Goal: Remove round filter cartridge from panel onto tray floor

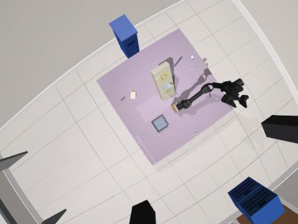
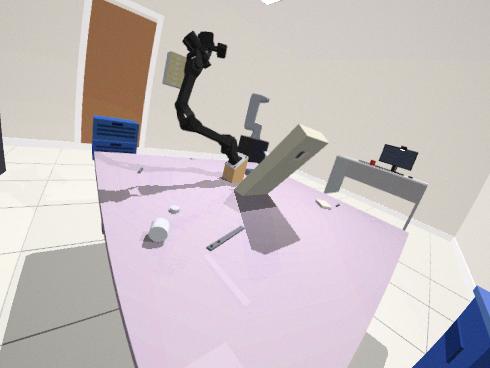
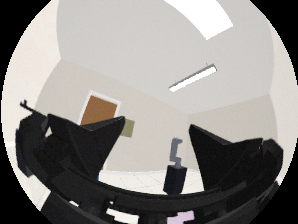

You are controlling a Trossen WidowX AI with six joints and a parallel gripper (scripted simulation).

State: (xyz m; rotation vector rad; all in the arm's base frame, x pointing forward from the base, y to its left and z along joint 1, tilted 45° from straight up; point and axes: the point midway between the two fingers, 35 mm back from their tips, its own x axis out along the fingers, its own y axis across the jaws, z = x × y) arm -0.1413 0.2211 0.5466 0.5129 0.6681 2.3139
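The round filter cartridge is 51 cm ahead of my gripper tip, 41 cm below it and 25 cm to the left of it. Round my gripper tip: grey tray (67 cm below, 50 cm to the left, 7 cm ahead); then cream block (68 cm below, 61 cm to the left, 53 cm ahead).
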